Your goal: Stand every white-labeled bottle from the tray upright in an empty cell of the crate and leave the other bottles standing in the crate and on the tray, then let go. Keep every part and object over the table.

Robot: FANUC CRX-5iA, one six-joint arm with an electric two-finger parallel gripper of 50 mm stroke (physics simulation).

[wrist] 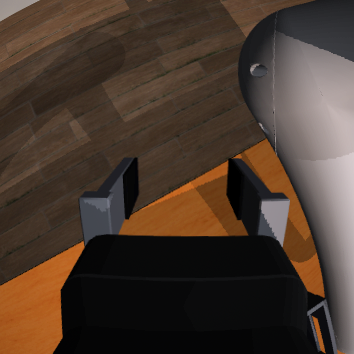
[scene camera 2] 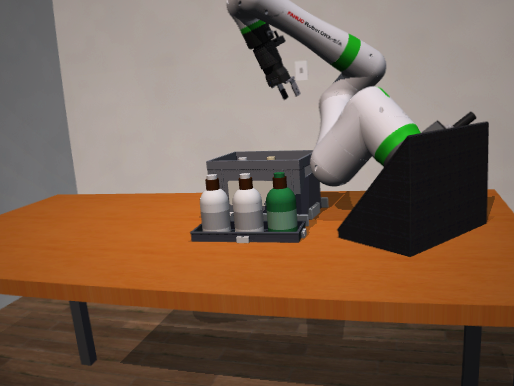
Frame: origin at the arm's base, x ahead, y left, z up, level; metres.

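Seen in the pictures: gripper, fingertip midpoint: (wrist: 182,176) (scene camera 2: 292,96); arm's base, origin of the base link: (scene camera 2: 419,169).
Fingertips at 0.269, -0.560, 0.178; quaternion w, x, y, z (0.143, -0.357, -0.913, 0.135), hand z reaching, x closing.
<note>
Pixels of each thing's top centre, then the offset from my fingertips to it, as dx, dy, dz. "spot": a spot on its surface instead. Level surfaces: height alone.
- dark tray, surface spot: (scene camera 2: 272,239) spot: +0.091, +0.578, -0.321
- green bottle, middle of its top: (scene camera 2: 279,172) +0.064, +0.532, -0.168
- grey crate, middle of its top: (scene camera 2: 263,155) +0.104, +0.308, -0.153
- white cap, middle of its top: (scene camera 2: 242,157) +0.170, +0.239, -0.165
- tan cap, middle of its top: (scene camera 2: 270,156) +0.084, +0.265, -0.165
- table, its level: dz -0.328
Two bottles with white bodies and light grey lower bands, the left one (scene camera 2: 215,210) and the middle one (scene camera 2: 248,210), stand upright on the dark tray (scene camera 2: 272,239) in the scene view. A green bottle (scene camera 2: 281,205) stands at the tray's right end. The grey crate (scene camera 2: 280,163) stands behind the tray; a white cap (scene camera 2: 242,158) and a tan cap (scene camera 2: 271,158) show inside it, and its cells are hidden. My gripper (scene camera 2: 290,92) (wrist: 182,176) is open and empty, tilted high above the crate.
The black wedge-shaped base (scene camera 2: 425,195) stands on the table (scene camera 2: 150,265) at the right. The arm's white link (scene camera 2: 337,150) (wrist: 320,125) hangs close to the crate's right side. In the wrist view the table's edge crosses below the fingers, with wooden floor (wrist: 165,95) beyond it.
</note>
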